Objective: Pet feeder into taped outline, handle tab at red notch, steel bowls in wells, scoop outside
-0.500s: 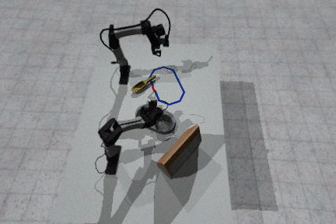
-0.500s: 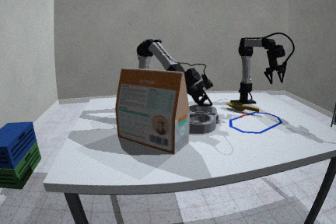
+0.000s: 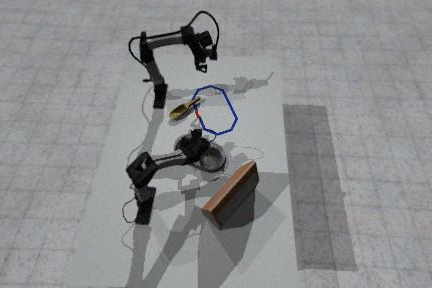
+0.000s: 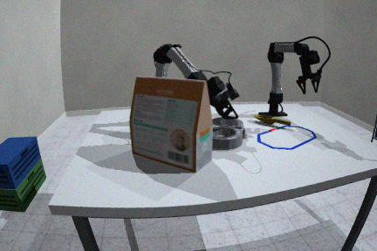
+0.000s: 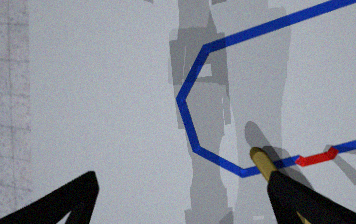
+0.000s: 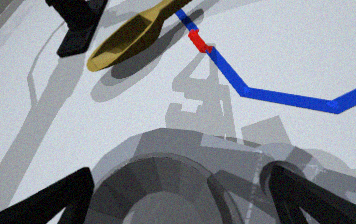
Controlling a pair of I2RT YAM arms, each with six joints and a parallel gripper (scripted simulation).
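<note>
My right gripper is now 4 cm short of the grey pet feeder, 4 cm to the left of it and 9 cm above it. The rest, counted from my right hand: yellow scoop: 9 cm behind, 26 cm to the left, 9 cm below; then blue taped outline: 11 cm ahead, 27 cm to the left, 10 cm below; then food bag: 21 cm ahead, 33 cm to the right, 4 cm above.
My left gripper is now 20 cm above the yellow scoop, 19 cm to the left of it and 15 cm past it. From my left hand the other things lie so: blue taped outline 22 cm below, 17 cm to the right, 5 cm ahead; then grey pet feeder 49 cm to the right, 21 cm below, 2 cm behind; then food bag 77 cm to the right, 15 cm ahead, 7 cm below.
</note>
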